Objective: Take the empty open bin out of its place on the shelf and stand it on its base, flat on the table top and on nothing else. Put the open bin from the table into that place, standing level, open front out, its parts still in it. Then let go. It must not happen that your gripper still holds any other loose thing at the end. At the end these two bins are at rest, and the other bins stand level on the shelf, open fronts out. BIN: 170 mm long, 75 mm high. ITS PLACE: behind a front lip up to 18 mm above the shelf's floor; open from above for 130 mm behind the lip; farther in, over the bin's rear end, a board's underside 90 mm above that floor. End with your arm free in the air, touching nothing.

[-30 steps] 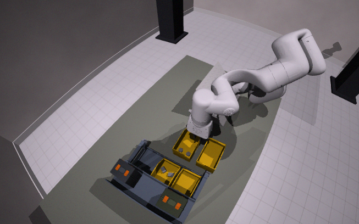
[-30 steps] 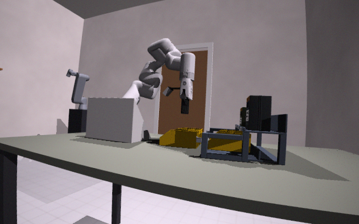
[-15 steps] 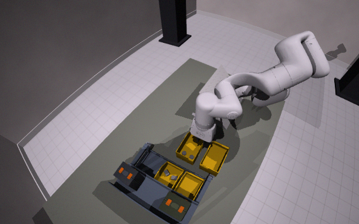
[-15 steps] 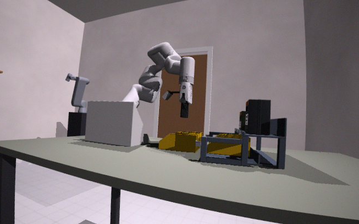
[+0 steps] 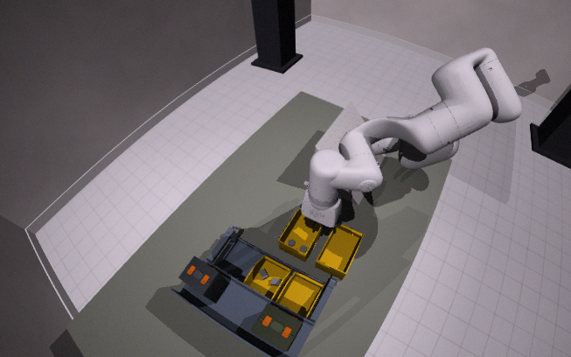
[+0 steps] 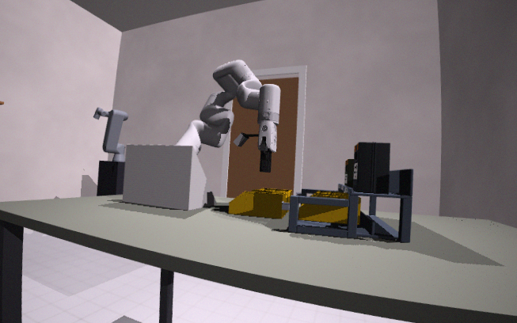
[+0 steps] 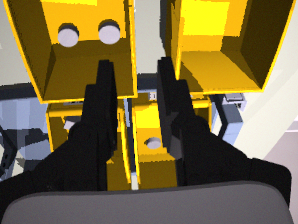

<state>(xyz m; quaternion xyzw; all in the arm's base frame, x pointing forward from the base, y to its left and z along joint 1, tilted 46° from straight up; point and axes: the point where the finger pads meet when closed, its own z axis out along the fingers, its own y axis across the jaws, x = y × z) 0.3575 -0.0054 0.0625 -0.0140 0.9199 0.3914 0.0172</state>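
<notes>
The shelf's front bar is 13 cm ahead of my hand, 6 cm to the right of it and 15 cm below it. The rest, counted from my hand: black box (32 cm ahead, 17 cm to the right).
</notes>
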